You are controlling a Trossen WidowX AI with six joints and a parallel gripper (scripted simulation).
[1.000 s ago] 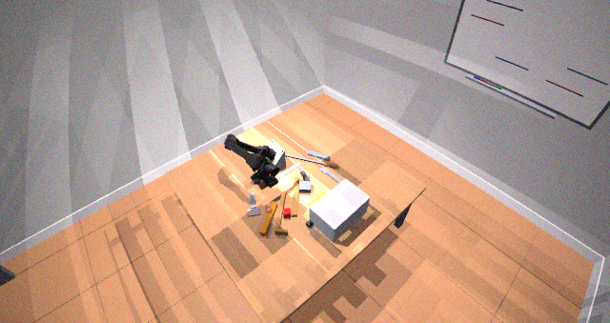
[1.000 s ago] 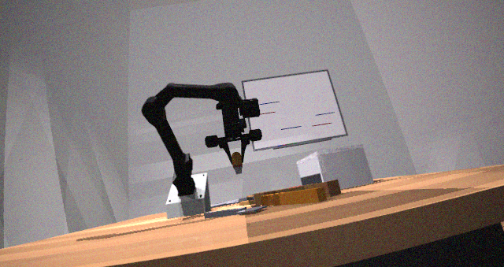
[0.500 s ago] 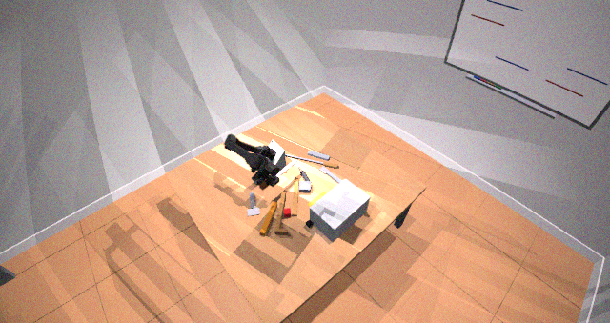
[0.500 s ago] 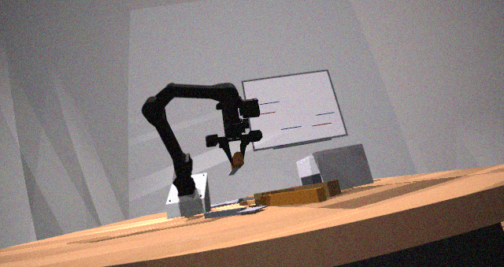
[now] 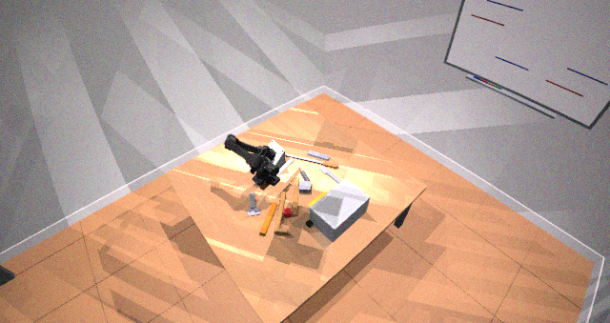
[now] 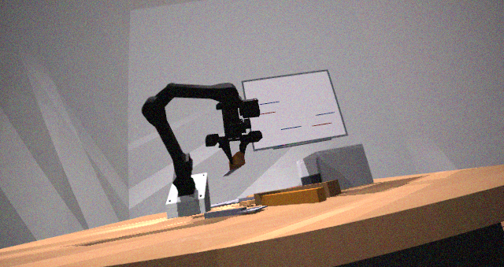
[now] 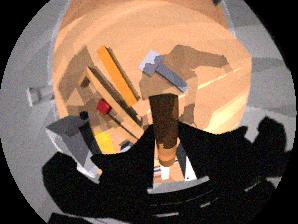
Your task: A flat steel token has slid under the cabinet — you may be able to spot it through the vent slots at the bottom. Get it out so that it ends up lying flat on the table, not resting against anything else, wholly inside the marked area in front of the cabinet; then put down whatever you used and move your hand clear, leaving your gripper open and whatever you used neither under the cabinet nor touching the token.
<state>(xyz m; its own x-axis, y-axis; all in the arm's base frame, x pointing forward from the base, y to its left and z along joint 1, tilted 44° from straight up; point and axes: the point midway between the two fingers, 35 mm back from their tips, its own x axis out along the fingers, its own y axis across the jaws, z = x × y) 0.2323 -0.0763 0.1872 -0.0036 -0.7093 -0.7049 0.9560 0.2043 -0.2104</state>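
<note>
The orange bar lies 130 mm below my gripper tip, 130 mm ahead of it and 80 mm to the right of it. Also, from my gripper tip: thin wooden stick (150 mm to the left, 140 mm below, 90 mm ahead); red block (170 mm ahead, 120 mm below, 20 mm to the left); grey block (230 mm to the left, 130 mm below, 80 mm ahead).
</note>
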